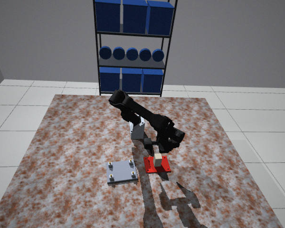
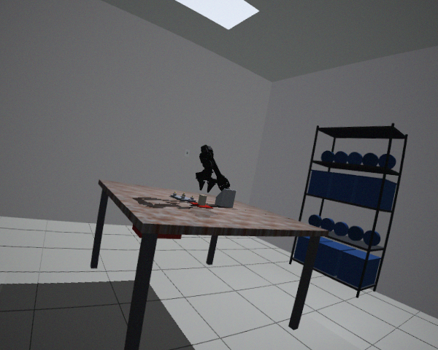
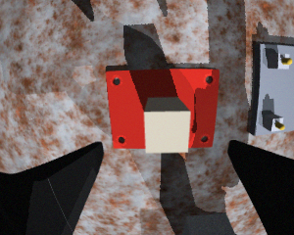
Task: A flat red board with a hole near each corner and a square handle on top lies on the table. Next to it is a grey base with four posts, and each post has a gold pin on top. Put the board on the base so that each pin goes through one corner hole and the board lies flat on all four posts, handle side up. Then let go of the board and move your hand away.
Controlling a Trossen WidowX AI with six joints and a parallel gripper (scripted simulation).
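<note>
Right now my gripper tip is 80 mm above the red board. The rest, counted from my gripper tip: grey base 40 mm ahead, 210 mm to the right, 100 mm below.
</note>
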